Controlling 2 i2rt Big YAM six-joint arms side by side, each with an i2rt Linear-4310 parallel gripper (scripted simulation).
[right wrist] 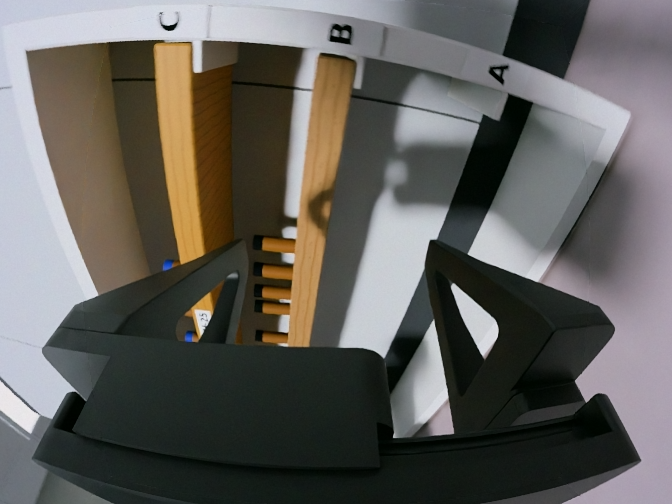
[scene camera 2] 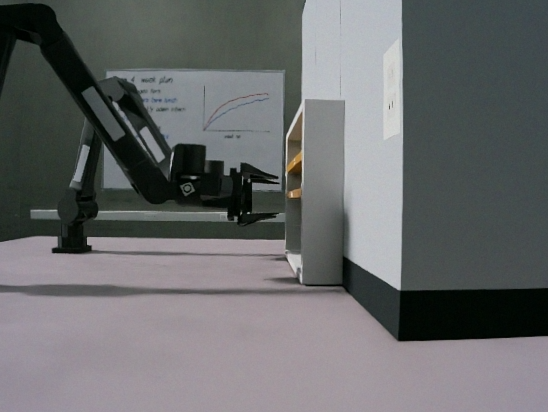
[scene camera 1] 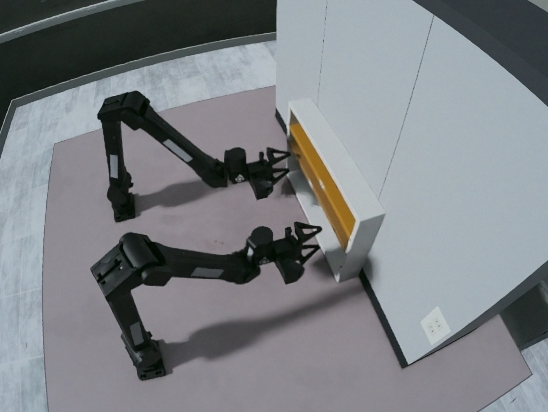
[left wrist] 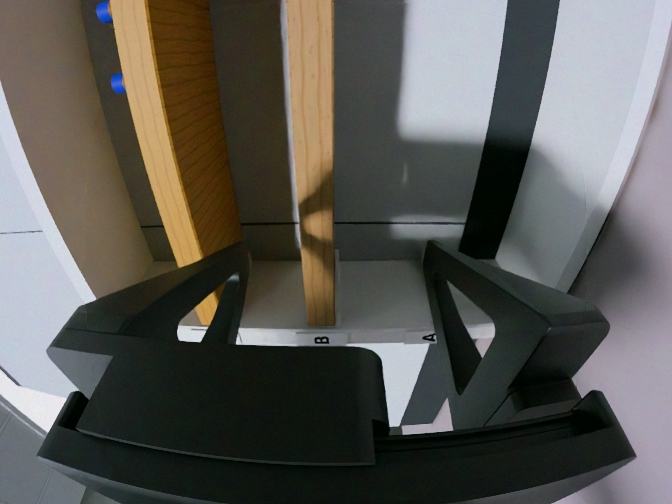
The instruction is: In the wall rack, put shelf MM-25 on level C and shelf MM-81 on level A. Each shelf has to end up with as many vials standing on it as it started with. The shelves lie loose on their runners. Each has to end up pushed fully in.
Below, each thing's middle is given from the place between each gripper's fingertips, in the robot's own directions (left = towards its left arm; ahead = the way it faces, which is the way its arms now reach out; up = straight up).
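The white wall rack [scene camera 1: 360, 198] is 9 cm ahead of my right hand, 1 cm above it and 16 cm to the left of it. As for the wall socket [scene camera 2: 391, 127], I find it 13 cm above my right hand, 13 cm ahead of it and 40 cm to the right of it.
From my left hand, the white wall rack is 10 mm above, 70 mm ahead and 150 mm to the right. The wall socket is 110 mm ahead of that same left hand and 130 mm above it, and it lies 710 mm to the right of it.
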